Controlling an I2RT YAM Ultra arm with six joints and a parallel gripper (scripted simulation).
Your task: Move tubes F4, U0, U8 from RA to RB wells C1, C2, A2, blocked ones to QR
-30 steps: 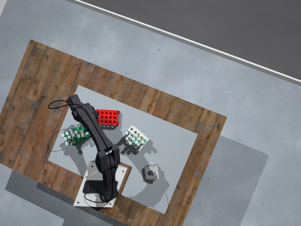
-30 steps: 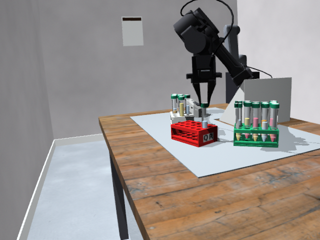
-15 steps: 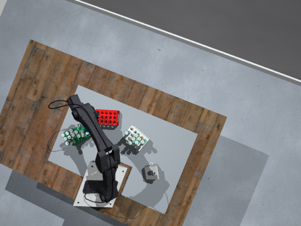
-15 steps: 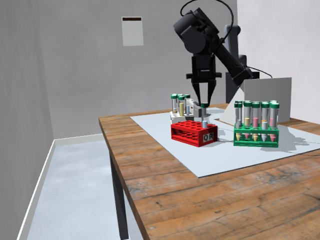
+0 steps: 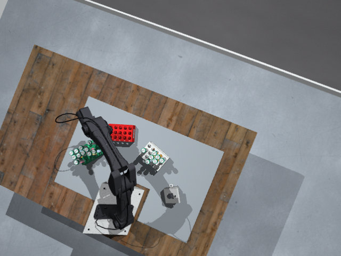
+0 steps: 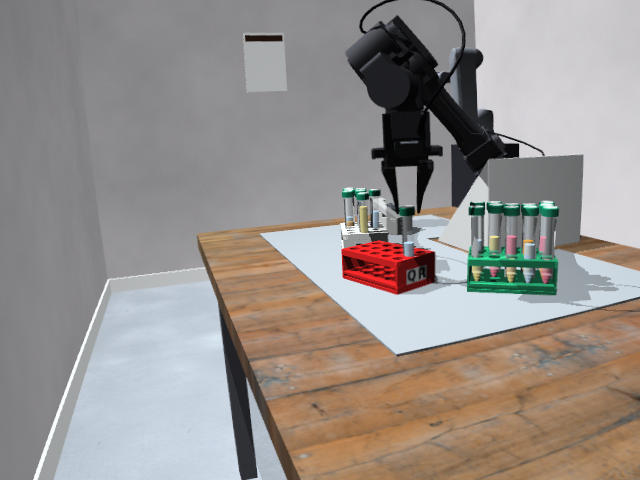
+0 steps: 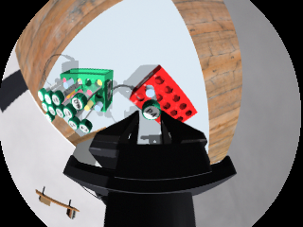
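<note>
My hand is 1 cm short of the tube, 1 cm to the right of it and 6 cm above it. From my hand the other things lie so: red rack QR (1 cm ahead, 4 cm to the right, 10 cm below); tube with yellow filling (2 cm behind, 20 cm to the right, 6 cm below); white rack RB (5 cm behind, 24 cm to the right, 10 cm below).
</note>
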